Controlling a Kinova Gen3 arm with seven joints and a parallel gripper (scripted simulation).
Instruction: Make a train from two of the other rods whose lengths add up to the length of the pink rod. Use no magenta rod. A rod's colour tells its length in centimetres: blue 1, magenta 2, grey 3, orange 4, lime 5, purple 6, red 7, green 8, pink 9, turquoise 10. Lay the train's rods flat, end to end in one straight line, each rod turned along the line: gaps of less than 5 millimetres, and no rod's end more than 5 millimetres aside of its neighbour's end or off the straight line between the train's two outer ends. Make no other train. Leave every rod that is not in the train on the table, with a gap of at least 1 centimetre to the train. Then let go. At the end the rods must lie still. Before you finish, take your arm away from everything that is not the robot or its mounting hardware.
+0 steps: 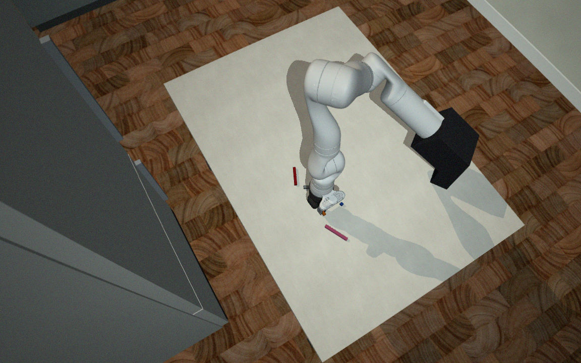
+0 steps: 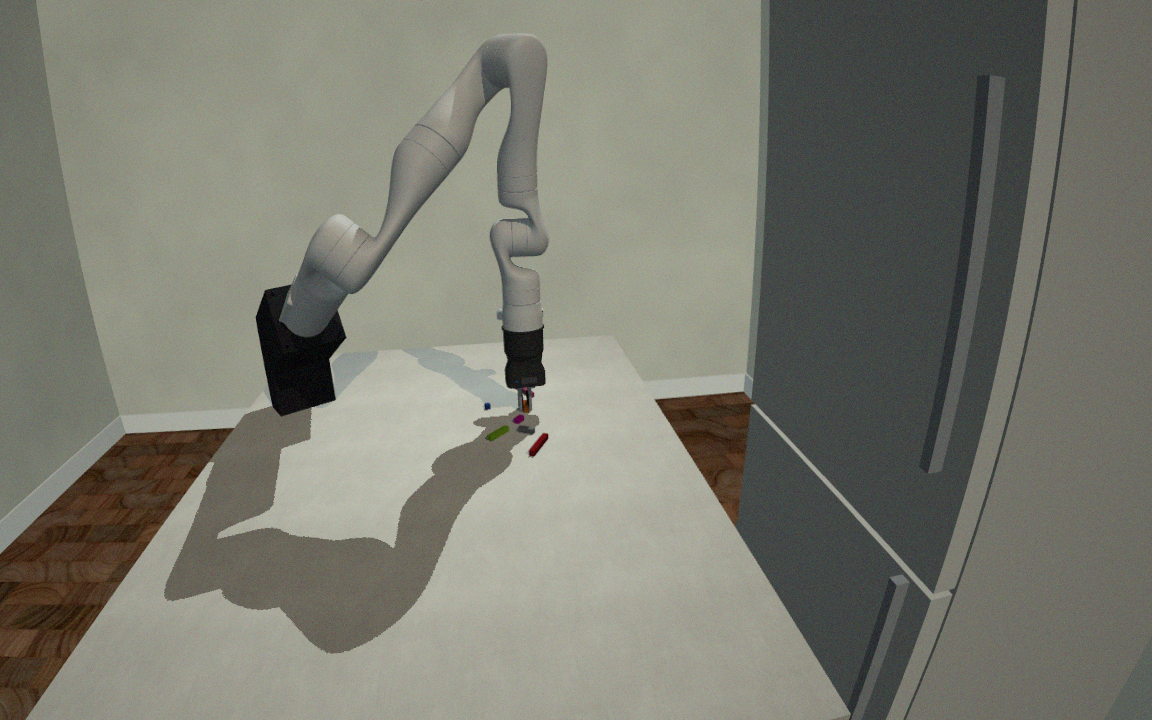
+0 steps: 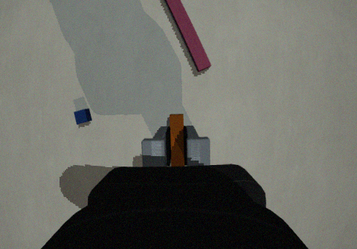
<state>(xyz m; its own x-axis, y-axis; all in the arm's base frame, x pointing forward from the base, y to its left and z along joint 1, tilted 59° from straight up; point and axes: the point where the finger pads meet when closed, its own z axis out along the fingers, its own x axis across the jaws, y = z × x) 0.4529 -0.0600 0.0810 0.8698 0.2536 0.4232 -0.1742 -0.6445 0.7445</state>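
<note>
My gripper is now 50 mm to the left of the magenta rod, 30 mm past it and 10 mm above it. The rest, counted from my hand: blue rod 70 mm behind, 30 mm to the left, 10 mm below; pink rod 90 mm to the left, 20 mm ahead, 10 mm below; orange rod 10 mm below.
</note>
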